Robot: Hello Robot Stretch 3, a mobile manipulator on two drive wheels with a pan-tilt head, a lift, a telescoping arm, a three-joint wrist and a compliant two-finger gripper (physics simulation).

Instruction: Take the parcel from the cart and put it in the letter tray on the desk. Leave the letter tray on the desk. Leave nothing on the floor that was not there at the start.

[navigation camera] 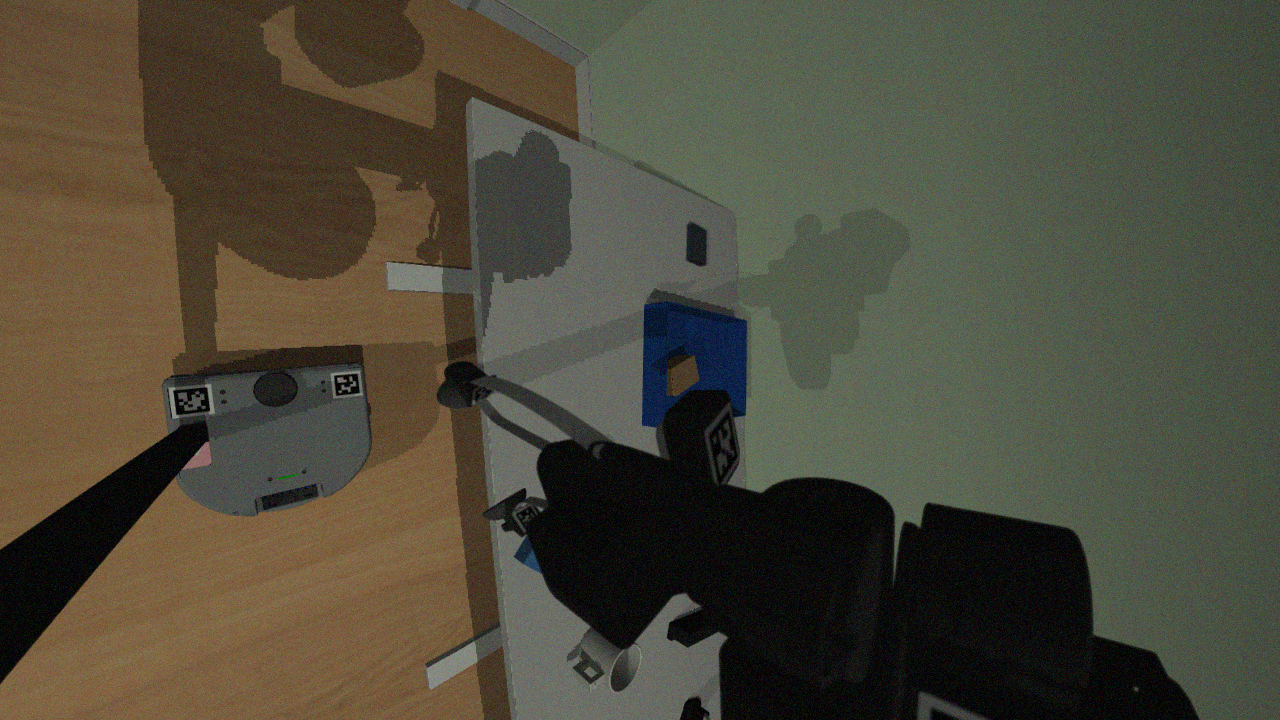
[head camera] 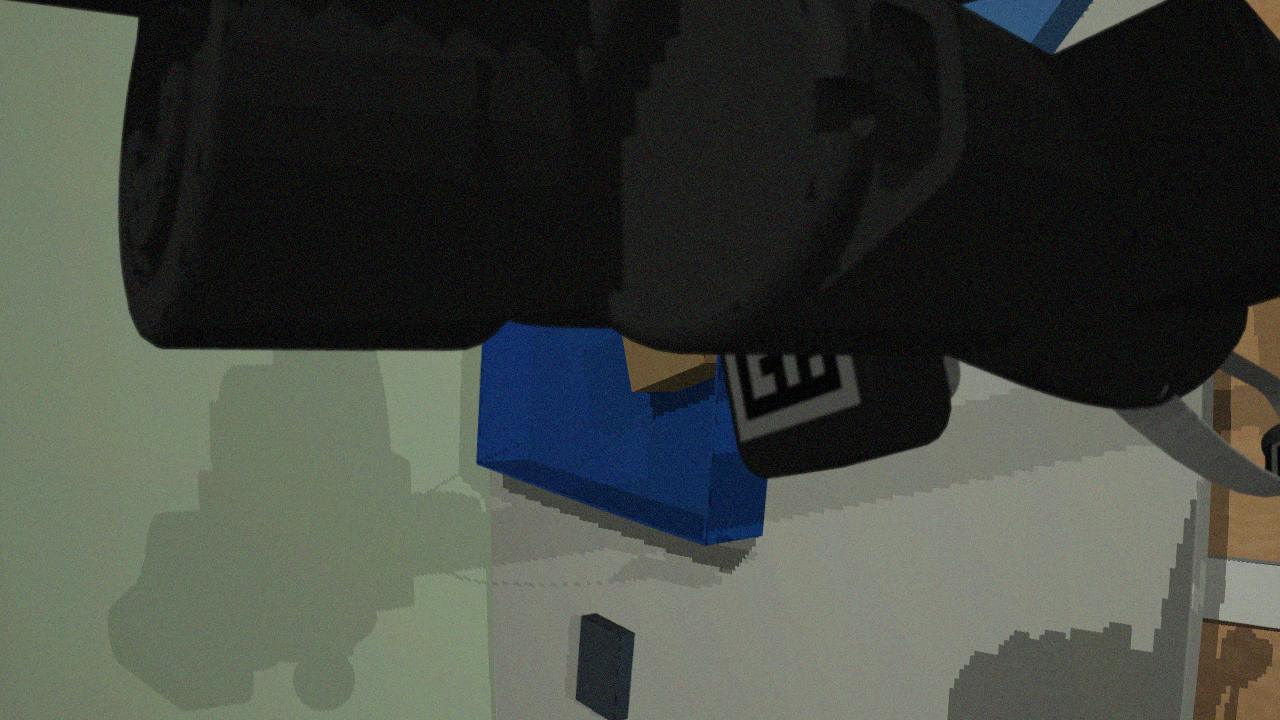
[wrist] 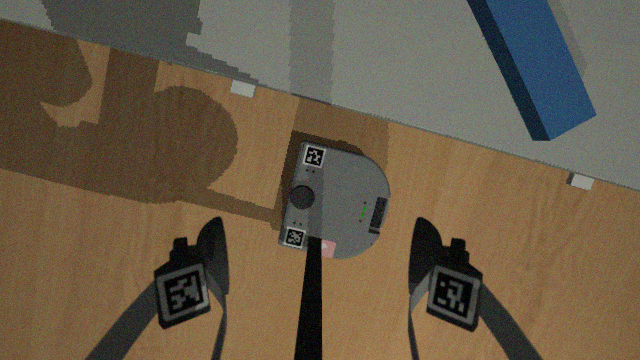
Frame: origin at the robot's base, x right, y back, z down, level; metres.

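Seen in the pictures: gripper, fingertip midpoint: [navigation camera: 476,445] [wrist: 319,242]; robot's base, link origin: [navigation camera: 276,387] [wrist: 306,189].
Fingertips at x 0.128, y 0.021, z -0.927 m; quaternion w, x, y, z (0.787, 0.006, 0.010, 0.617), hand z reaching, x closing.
Note:
Offsets run from my fingertips to a thing's top centre. "spot": to the spot under its first point. Level surfaces: height alone.
The tan parcel @(dx +0.515, dy +0.001, dz +0.154 m) [head camera: 666,365] [navigation camera: 682,375] lies inside the blue letter tray @(dx +0.606, dy -0.009, dz +0.144 m) [head camera: 738,512] [navigation camera: 656,358], near one of its walls. The tray stands on the grey desk @(dz +0.207 m) [head camera: 895,591] [navigation camera: 572,331] [wrist: 400,65]. My gripper [navigation camera: 490,449] [wrist: 319,242] is open, with wood floor and my base showing between and beyond its fingers in the wrist view. In the navigation view the fingers are over the desk's floor-side edge, apart from tray and parcel. The wrist and arm hide part of the tray and parcel in the head view. The cart does not show.
A long light-blue box @(dx +0.212, dy +0.194, dz +0.177 m) [head camera: 1015,17] [navigation camera: 528,555] [wrist: 555,75] lies on the desk. A dark block @(dx +0.650, dy -0.305, dz +0.189 m) [head camera: 605,664] [navigation camera: 696,243] lies beyond the tray. A grey mug @(spot: dx +0.276, dy +0.516, dz +0.151 m) [navigation camera: 623,667] and a black object @(dx +0.538, dy +0.624, dz +0.153 m) [navigation camera: 693,626] are near my wrist. My base [navigation camera: 313,438] [wrist: 345,195] stands beside the desk.

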